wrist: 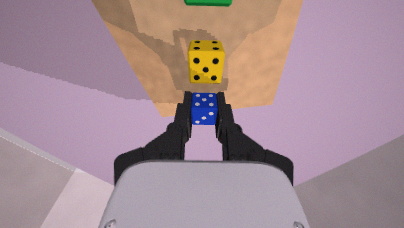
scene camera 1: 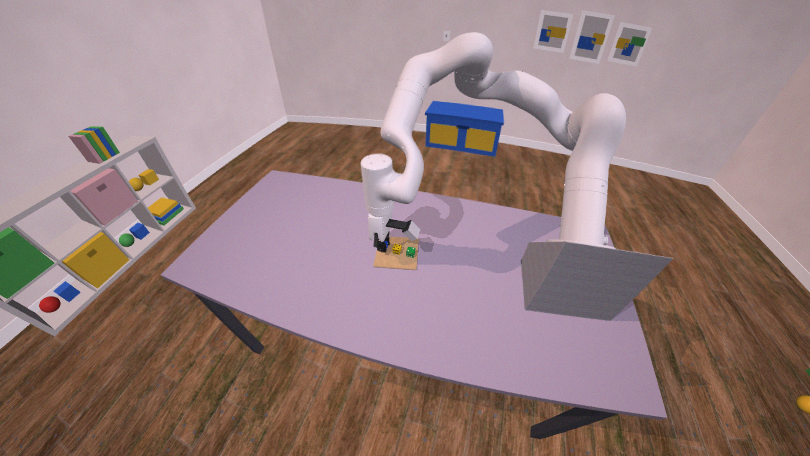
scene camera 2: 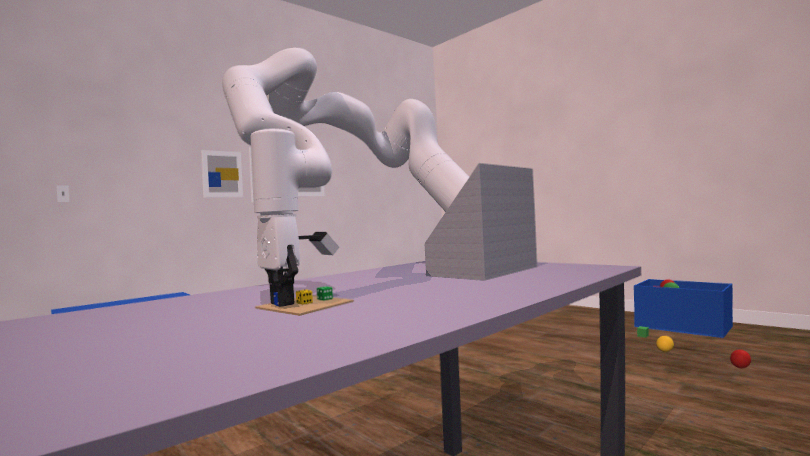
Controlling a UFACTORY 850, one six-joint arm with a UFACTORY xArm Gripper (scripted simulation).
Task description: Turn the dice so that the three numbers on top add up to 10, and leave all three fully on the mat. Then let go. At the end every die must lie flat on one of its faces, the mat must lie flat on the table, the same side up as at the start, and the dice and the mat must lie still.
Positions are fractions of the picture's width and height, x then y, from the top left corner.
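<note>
Scene camera 1 shows the gripper (scene camera 1: 0.47, 0.54) together with a tan mat (scene camera 1: 0.48, 0.57). The mat (scene camera 2: 0.37, 0.68) and the gripper (scene camera 2: 0.35, 0.67) are visible from scene camera 2 too. In the wrist view there are a yellow die (wrist: 0.51, 0.26) and a blue die (wrist: 0.51, 0.48), along with the gripper (wrist: 0.50, 0.45) and the mat (wrist: 0.63, 0.20).
</note>
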